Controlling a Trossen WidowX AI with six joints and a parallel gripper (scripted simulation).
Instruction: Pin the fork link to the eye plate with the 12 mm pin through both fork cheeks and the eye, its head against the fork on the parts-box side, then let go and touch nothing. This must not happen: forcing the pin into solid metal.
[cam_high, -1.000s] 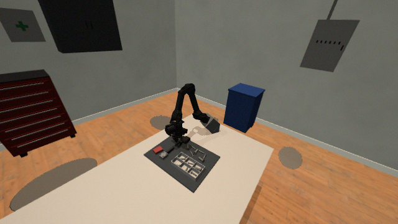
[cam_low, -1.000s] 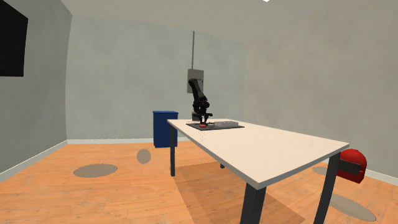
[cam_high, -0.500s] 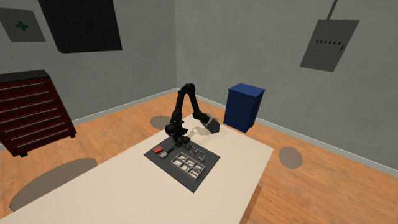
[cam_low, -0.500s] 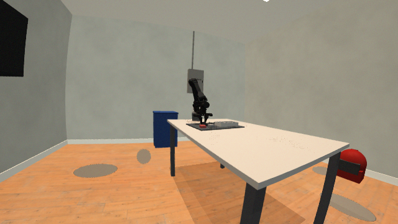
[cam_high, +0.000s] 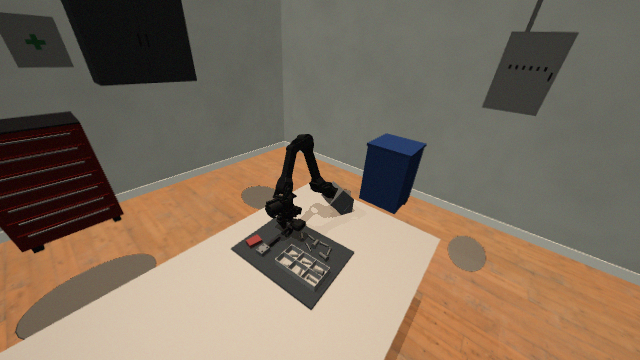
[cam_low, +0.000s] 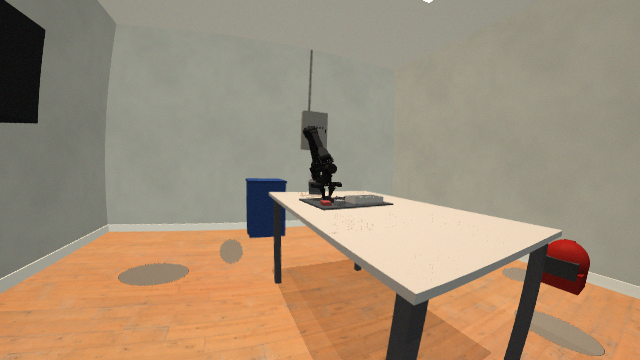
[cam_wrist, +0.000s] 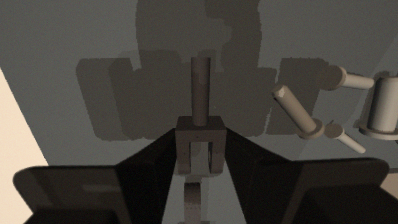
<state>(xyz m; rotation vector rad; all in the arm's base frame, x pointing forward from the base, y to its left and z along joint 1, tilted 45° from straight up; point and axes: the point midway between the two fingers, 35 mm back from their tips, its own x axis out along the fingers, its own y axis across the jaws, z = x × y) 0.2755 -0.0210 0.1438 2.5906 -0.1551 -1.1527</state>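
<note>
Right now my hand is 3 cm above the fork link. Round my hand: eye plate (8 cm ahead, 1 cm to the right, 3 cm below); then dark mat (7 cm ahead, 9 cm to the left, 5 cm below); then grey block (16 cm ahead, 1 cm to the right, 2 cm below).
</note>
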